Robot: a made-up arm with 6 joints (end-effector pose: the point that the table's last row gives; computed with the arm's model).
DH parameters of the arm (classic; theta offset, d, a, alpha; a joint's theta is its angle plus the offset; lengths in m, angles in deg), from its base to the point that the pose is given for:
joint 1: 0 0.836 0.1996 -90
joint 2: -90 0 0.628 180
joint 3: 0 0 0.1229 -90
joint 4: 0 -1.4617 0 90
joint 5: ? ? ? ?
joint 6: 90 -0.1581 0 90
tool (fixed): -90 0 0 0
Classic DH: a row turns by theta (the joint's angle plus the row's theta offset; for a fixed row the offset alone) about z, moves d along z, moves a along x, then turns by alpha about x.
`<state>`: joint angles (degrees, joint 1 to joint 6).
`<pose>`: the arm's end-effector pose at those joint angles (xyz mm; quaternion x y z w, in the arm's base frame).
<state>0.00 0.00 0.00 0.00 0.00 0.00</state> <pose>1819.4 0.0 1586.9 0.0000 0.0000 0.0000 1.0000</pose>
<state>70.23 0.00 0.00 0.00 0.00 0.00</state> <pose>615.4 1712.2 1586.9 0.0000 0.0000 0.5752 0.8180</pose>
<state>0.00 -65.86 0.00 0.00 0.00 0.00</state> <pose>176.8 0.0 2621.2 0.0000 -0.5436 0.0000 0.8393</pose>
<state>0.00 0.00 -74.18 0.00 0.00 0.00</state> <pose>759.4 0.0 -60.9 0.0000 0.6031 0.0000 0.7977</pose>
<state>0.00 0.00 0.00 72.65 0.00 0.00</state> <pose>1819.4 0.0 1586.9 -0.5924 0.0000 0.0000 0.8057</pose>
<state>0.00 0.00 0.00 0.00 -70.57 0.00</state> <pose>1713.9 0.0 1437.8 0.0000 0.5776 0.0000 0.8163</pose>
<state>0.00 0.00 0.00 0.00 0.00 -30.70</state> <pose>1819.4 0.0 1586.9 0.2647 0.0000 0.0000 0.9643</pose>
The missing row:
joint 5: 0 0 0 -90
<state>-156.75 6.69 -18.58 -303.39 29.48 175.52</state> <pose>-1618.8 -766.2 926.9 0.3951 -0.8331 -0.3736 0.1012</pose>
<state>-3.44 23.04 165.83 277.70 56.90 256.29</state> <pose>-878.9 -78.7 2238.1 -0.1930 0.1115 -0.8737 0.4323</pose>
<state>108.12 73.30 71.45 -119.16 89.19 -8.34</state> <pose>-573.5 2196.3 1015.1 0.6879 0.2785 -0.0851 0.6649</pose>
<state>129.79 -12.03 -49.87 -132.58 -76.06 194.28</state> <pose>-977.8 997.5 709.2 0.1693 -0.4384 0.8787 0.0835</pose>
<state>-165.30 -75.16 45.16 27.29 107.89 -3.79</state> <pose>1315.9 273.9 2087.1 0.9118 -0.1320 -0.3862 0.0460</pose>
